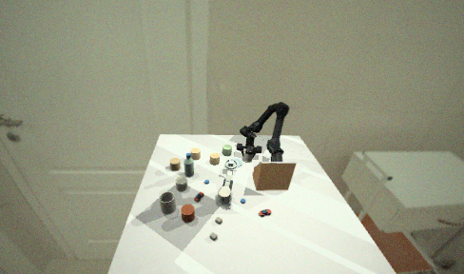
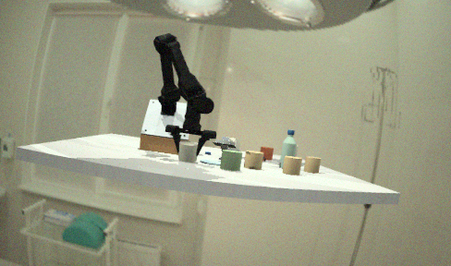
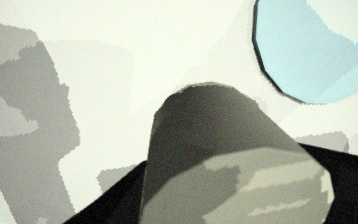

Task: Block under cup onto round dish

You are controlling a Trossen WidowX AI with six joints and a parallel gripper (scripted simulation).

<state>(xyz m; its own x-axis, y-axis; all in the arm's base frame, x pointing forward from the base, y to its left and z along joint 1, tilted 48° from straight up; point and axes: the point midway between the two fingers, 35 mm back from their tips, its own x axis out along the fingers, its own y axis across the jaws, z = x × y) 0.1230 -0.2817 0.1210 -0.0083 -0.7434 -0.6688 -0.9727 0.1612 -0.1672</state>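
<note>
My gripper tip is now 100 mm short of the light blue round dish, 40 mm to the right of it and 20 mm above it. The rest, counted from my gripper tip: orange cylinder: 520 mm to the left, 420 mm ahead, 10 mm above; then bottle: 430 mm ahead, 160 mm to the left, 90 mm above.
</note>
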